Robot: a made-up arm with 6 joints.
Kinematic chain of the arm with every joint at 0, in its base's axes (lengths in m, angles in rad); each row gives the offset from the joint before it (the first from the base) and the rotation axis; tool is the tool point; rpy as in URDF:
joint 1: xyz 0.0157 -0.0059 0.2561 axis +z
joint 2: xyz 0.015 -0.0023 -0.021 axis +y
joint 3: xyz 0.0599 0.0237 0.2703 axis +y
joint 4: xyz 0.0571 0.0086 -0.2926 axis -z
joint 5: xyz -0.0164 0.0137 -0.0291 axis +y
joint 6: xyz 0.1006 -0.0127 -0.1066 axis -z
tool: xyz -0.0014 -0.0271 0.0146 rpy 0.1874 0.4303 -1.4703
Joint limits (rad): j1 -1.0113..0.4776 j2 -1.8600..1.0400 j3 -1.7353..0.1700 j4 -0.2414..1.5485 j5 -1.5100..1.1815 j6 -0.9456..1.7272
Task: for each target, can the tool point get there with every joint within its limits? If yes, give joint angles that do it. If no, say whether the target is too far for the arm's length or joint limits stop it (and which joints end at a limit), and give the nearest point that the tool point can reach.
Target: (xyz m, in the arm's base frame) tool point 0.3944 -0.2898 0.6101
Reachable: yes | joints -0.6598 -0.1336 -1.5070 0.2328 0.4617 0.6911
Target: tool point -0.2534 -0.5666 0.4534
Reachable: no: joint limits stop it (at a limit: joint 1, joint 2, joint 3, joint 6) | nearest point -0.3512 -0.3152 0.4706 | short by 0.270 m
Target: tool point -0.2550 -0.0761 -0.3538
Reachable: no: joint limits stop it (at a limit: joint 1, joint 2, joint 6) | nearest point 0.0136 -0.0834 -0.0773 | short by 0.386 m
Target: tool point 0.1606 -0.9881 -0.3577
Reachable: no: too far | nearest point 0.2877 -0.5255 -0.0089 | short by 0.593 m
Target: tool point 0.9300 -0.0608 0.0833
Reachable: no: too far | nearest point 0.6933 -0.0466 0.1233 | short by 0.240 m
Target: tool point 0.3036 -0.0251 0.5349
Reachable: yes | joints -0.1676 -0.6513 -0.6437 -0.0423 -0.5584 1.2976
